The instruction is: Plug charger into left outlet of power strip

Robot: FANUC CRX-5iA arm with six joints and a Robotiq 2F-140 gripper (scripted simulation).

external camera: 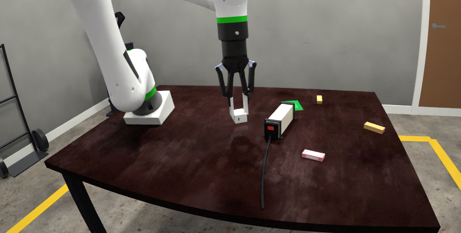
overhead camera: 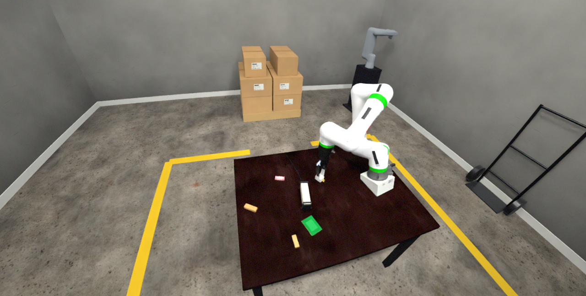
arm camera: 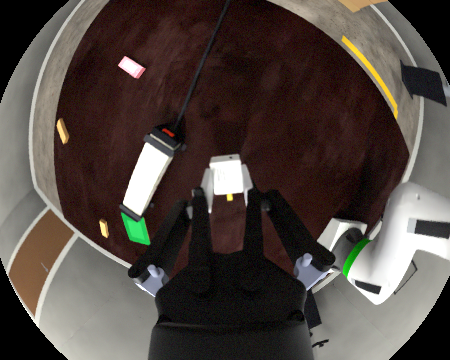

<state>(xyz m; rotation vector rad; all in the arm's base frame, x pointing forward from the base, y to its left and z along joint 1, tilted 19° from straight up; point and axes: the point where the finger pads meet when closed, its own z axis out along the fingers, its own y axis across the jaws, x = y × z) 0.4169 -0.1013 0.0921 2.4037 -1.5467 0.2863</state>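
Now: hand 4 cm above the white charger and 1 cm to the right of it. Round my hand: power strip 15 cm ahead, 8 cm below, 6 cm to the left; flat piece 26 cm to the left, 18 cm ahead, 11 cm below; red switch 11 cm ahead, 7 cm below, 3 cm to the right.
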